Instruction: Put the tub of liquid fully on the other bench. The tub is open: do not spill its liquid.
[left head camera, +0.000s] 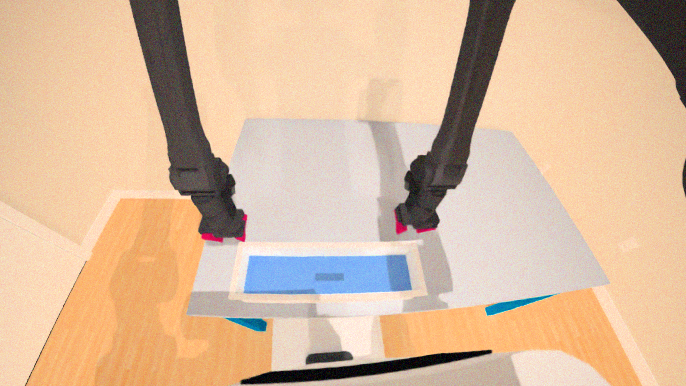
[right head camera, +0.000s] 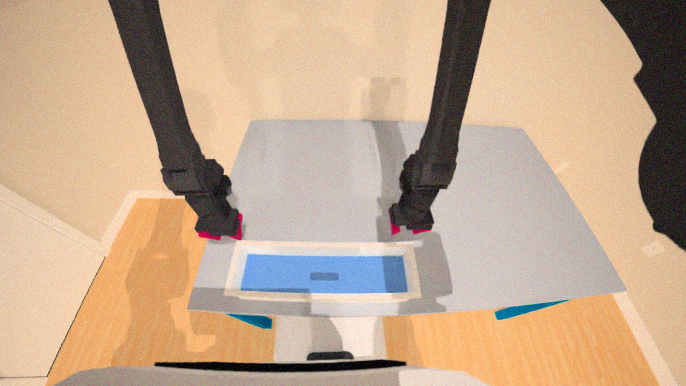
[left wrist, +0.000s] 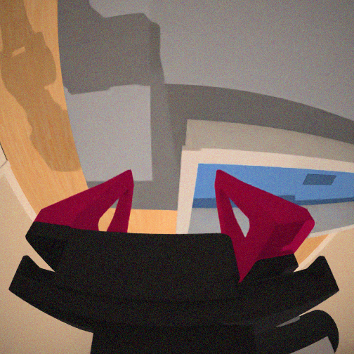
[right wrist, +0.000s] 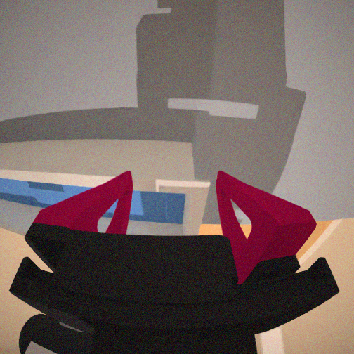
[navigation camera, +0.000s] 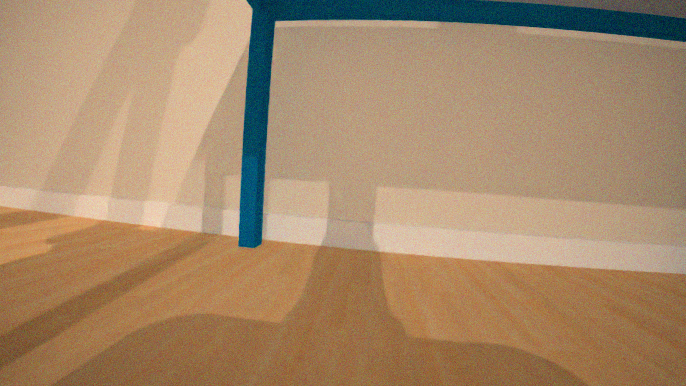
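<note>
The open white tub (left head camera: 327, 244) (right head camera: 325, 244) (left wrist: 270, 156) (right wrist: 197, 207) holds blue liquid (left head camera: 280, 272) (right head camera: 280, 272) (left wrist: 250, 182) (right wrist: 160, 206). It stands upright on a grey bench top (left head camera: 320, 175) (right head camera: 320, 175) (left wrist: 250, 50), close to the bench's near edge. My left gripper (left head camera: 228, 236) (right head camera: 223, 235) (left wrist: 173, 177) is open and empty, above the tub's far left corner. My right gripper (left head camera: 414, 228) (right head camera: 408, 229) (right wrist: 174, 178) is open and empty, above the tub's far right corner. A second bench does not show.
The bench's blue frame and leg (navigation camera: 252, 125) stand near a beige wall with a white skirting (navigation camera: 475, 247). My white base (left head camera: 327, 340) (right head camera: 330, 336) is close to the bench's near side. A pale panel (left head camera: 30, 270) (right head camera: 40, 290) is at the far left.
</note>
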